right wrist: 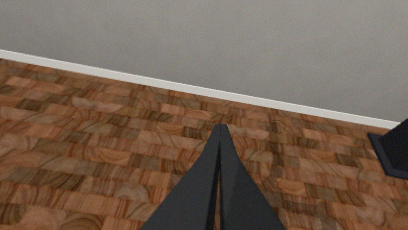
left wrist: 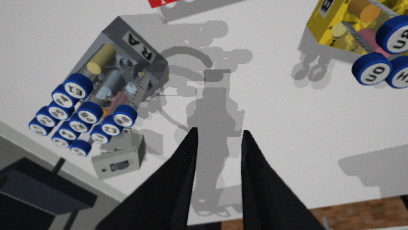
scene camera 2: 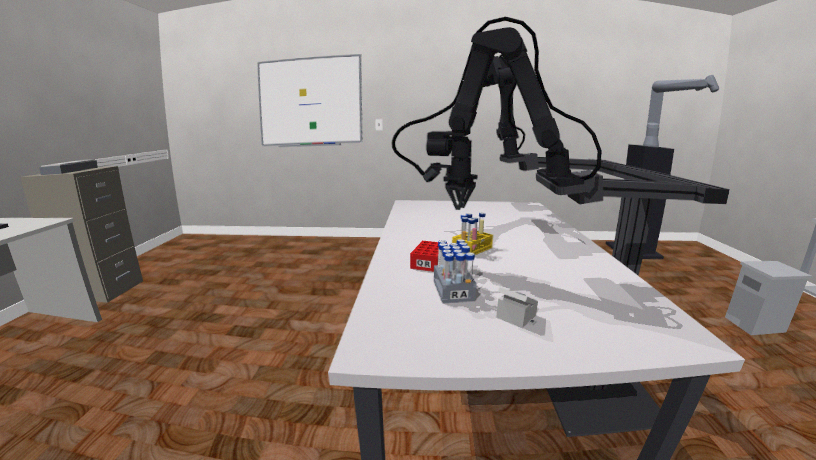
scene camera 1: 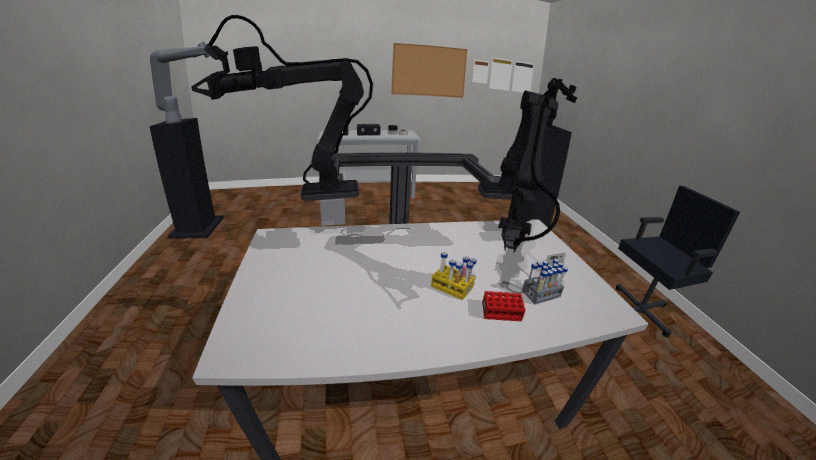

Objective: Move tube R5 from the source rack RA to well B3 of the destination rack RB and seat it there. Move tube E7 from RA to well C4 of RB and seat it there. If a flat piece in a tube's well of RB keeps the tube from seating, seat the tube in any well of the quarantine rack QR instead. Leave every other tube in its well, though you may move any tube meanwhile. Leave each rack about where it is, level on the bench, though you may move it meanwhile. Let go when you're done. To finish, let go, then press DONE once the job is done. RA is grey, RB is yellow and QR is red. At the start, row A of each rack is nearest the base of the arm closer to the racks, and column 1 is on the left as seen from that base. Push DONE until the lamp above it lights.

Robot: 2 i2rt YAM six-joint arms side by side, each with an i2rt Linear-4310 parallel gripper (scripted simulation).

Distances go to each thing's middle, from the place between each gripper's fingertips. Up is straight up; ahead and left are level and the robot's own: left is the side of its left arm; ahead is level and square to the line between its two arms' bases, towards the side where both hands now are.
The grey rack RA (scene camera 2: 449, 293) is 170 mm to the left of my left hand (scene camera 2: 459, 208), 170 mm below it and 20 mm ahead of it. Round my left hand: red rack QR (scene camera 1: 495, 313) (170 mm below, 90 mm ahead, 20 mm to the right); grey button box (scene camera 2: 511, 309) (300 mm to the left, 150 mm below, 130 mm behind); yellow rack RB (scene camera 1: 442, 282) (170 mm below, 160 mm to the right, 60 mm behind).
Right now my right hand (scene camera 1: 192, 88) is 11 cm short of the yellow rack RB, 84 cm to the right of it and 66 cm above it. Round my right hand: red rack QR (26 cm ahead, 98 cm to the left, 66 cm below); then grey button box (4 cm ahead, 130 cm to the left, 64 cm below); then grey rack RA (19 cm ahead, 117 cm to the left, 66 cm below).
